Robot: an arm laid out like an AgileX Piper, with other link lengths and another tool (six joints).
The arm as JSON. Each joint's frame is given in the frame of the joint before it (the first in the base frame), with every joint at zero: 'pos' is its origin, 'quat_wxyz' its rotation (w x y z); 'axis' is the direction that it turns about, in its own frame. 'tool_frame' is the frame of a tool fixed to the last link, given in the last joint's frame.
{
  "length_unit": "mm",
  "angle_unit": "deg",
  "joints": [
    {
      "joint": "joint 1",
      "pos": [
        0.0,
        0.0,
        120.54
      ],
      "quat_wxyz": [
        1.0,
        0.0,
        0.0,
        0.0
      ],
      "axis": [
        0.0,
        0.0,
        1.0
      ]
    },
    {
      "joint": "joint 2",
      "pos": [
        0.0,
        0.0,
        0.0
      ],
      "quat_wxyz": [
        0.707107,
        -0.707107,
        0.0,
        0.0
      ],
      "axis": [
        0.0,
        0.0,
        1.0
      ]
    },
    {
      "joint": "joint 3",
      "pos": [
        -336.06,
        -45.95,
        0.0
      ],
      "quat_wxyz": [
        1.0,
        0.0,
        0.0,
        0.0
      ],
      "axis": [
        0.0,
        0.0,
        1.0
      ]
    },
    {
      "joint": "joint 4",
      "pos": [
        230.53,
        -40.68,
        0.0
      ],
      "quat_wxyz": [
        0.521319,
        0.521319,
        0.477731,
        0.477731
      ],
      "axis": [
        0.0,
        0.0,
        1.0
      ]
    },
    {
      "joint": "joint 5",
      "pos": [
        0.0,
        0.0,
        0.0
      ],
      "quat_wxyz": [
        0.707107,
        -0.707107,
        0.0,
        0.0
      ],
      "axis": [
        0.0,
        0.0,
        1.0
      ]
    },
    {
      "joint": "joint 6",
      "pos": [
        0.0,
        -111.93,
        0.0
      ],
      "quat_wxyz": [
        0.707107,
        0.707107,
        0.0,
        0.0
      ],
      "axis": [
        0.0,
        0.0,
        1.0
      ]
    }
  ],
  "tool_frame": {
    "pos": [
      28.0,
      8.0,
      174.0
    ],
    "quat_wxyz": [
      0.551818,
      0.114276,
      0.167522,
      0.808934
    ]
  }
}
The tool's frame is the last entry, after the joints.
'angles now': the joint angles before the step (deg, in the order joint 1, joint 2, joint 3, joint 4, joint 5, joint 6). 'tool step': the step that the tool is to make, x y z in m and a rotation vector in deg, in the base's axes. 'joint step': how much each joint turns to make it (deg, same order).
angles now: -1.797 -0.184 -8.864 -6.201 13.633 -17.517
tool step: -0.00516 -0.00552 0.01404 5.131 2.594 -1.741
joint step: 0.001 2.582 -6.218 -2.773 6.747 7.473
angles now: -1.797 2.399 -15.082 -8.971 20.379 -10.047
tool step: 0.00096 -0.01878 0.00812 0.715 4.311 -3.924
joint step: 0.002 5.283 -5.062 -7.566 4.884 7.514
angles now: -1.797 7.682 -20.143 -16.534 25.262 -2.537
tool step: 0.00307 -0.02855 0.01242 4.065 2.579 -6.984
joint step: -0.002 6.050 -4.698 -11.267 4.244 14.688
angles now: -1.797 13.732 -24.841 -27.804 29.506 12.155
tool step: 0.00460 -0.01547 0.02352 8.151 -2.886 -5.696
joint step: -0.002 3.809 -4.040 -7.092 2.009 15.552
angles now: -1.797 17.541 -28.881 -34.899 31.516 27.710
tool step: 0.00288 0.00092 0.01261 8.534 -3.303 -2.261
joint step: -0.002 1.289 -2.225 -0.421 0.964 9.471
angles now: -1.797 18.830 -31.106 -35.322 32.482 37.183
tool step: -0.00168 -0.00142 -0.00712 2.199 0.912 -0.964
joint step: 0.003 0.251 -0.007 0.481 1.501 1.563
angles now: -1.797 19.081 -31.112 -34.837 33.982 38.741
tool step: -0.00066 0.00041 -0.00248 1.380 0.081 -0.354
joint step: 0.001 0.000 -0.001 0.418 0.524 0.961
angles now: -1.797 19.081 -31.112 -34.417 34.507 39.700
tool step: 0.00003 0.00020 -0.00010 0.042 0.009 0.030
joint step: -0.001 0.000 -0.001 0.079 0.000 -0.037
